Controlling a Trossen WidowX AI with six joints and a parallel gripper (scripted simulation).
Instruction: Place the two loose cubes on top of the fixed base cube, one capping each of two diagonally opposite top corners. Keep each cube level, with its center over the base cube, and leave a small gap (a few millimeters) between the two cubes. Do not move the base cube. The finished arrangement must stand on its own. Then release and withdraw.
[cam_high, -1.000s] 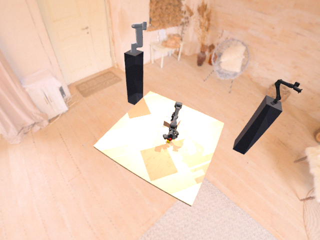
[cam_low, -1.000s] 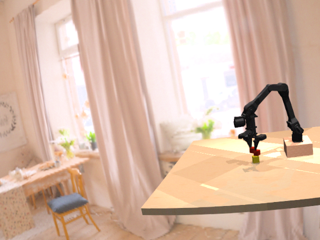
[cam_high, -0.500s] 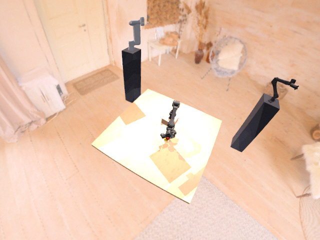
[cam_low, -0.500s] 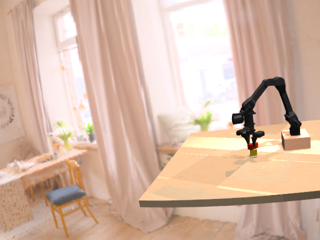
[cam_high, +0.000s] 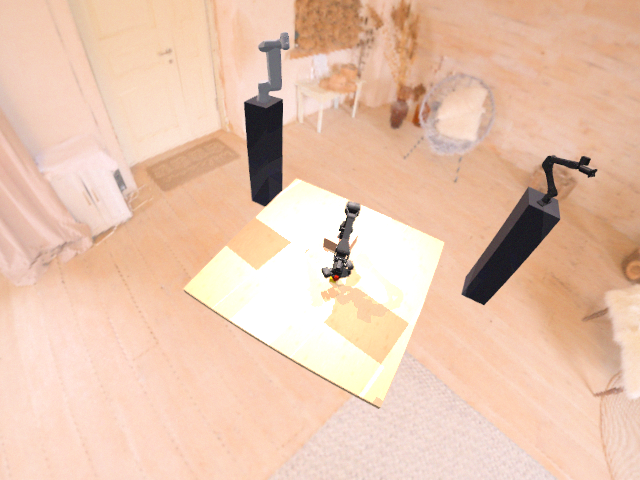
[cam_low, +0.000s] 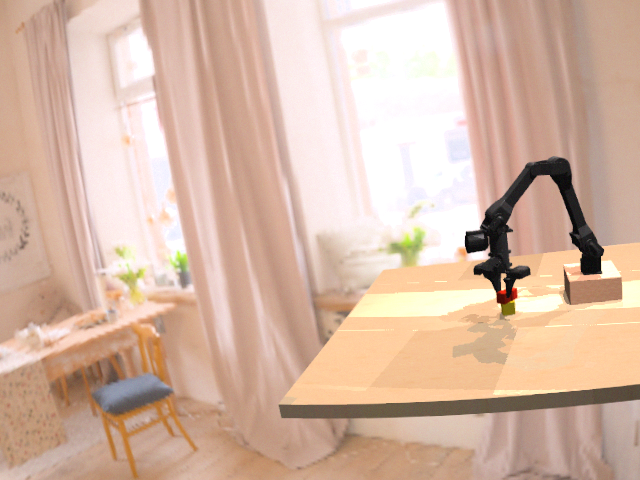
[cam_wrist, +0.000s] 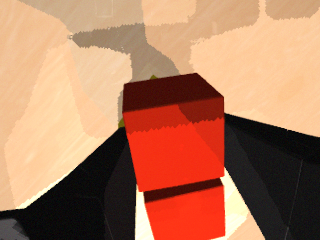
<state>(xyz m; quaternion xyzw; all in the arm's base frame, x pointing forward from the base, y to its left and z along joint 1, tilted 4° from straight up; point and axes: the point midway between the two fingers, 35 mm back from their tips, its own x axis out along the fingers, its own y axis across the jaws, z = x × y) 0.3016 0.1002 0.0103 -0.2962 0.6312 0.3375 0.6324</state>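
Right now the yellow cube is 1 cm behind my gripper tip, 2 cm to the right of it and 4 cm below it.
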